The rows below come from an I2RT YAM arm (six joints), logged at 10 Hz.
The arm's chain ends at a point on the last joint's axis. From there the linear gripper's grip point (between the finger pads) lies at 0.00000 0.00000 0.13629 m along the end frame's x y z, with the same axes.
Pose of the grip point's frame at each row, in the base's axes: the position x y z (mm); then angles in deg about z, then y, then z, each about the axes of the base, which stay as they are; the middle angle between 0 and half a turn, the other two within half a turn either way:
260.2 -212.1 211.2 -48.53 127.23 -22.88
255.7 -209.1 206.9 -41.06 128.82 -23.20
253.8 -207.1 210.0 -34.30 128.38 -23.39
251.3 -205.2 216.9 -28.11 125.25 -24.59
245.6 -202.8 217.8 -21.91 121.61 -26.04
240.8 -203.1 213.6 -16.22 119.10 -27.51
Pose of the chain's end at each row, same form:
160.2 -169.9 293.7 -48.53 127.23 -22.88
158.1 -167.3 292.3 -41.06 128.82 -23.20
155.7 -164.7 294.6 -34.30 128.38 -23.39
150.1 -158.9 295.6 -28.11 125.25 -24.59
141.3 -151.8 289.2 -21.91 121.61 -26.04
135.2 -148.1 279.9 -16.22 119.10 -27.51

